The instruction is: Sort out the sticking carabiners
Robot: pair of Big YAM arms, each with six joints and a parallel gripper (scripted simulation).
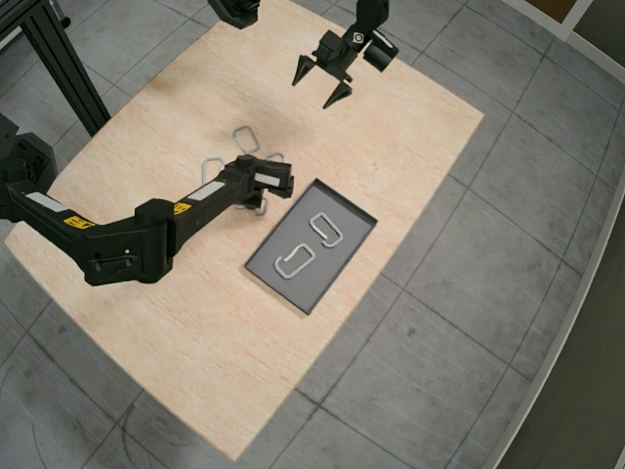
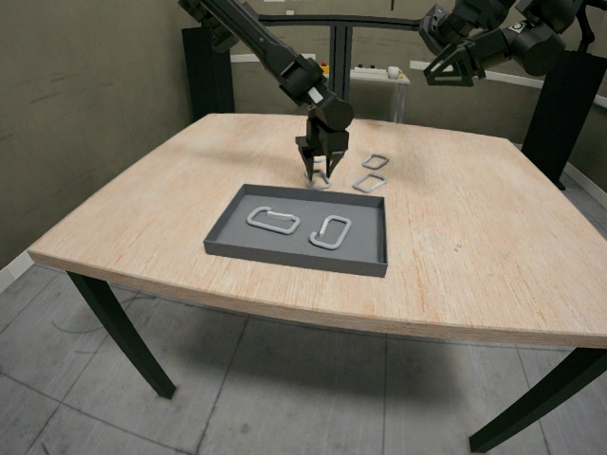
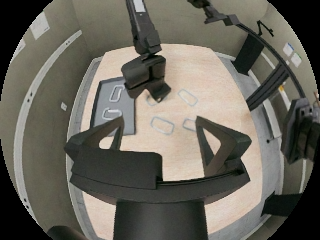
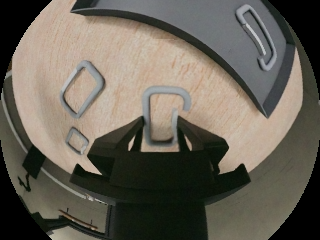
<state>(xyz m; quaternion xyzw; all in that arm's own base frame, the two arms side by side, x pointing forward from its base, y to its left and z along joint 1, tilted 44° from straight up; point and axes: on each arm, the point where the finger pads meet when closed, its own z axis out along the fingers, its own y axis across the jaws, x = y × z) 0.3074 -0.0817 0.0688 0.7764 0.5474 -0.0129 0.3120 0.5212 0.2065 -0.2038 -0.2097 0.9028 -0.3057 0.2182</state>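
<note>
Now: the grey tray 190 mm ahead of my right hand and 20 mm to the left of it.
</note>
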